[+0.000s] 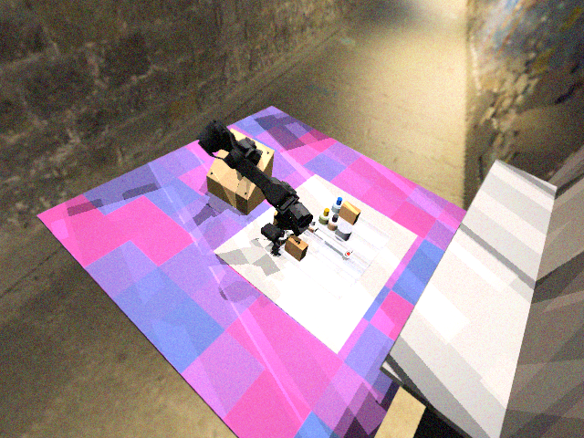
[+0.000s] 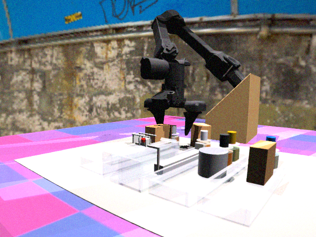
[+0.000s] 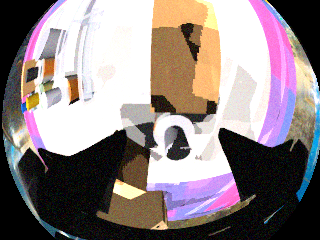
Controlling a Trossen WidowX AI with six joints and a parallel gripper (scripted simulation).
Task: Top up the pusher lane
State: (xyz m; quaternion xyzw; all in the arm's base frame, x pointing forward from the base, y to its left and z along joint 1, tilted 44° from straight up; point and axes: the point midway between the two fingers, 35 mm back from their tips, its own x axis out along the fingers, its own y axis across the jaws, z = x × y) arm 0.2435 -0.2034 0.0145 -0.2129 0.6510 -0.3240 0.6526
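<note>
My gripper tip is now 18 cm short of the grey cylinder, 18 cm to the right of it and 1 cm above it. Also, from my gripper tip: red part 24 cm ahead, 5 cm to the left, 3 cm above; white slab 57 cm ahead, 4 cm to the left, 33 cm above; clear sprung lane 21 cm ahead, 7 cm to the left, 2 cm below.
</note>
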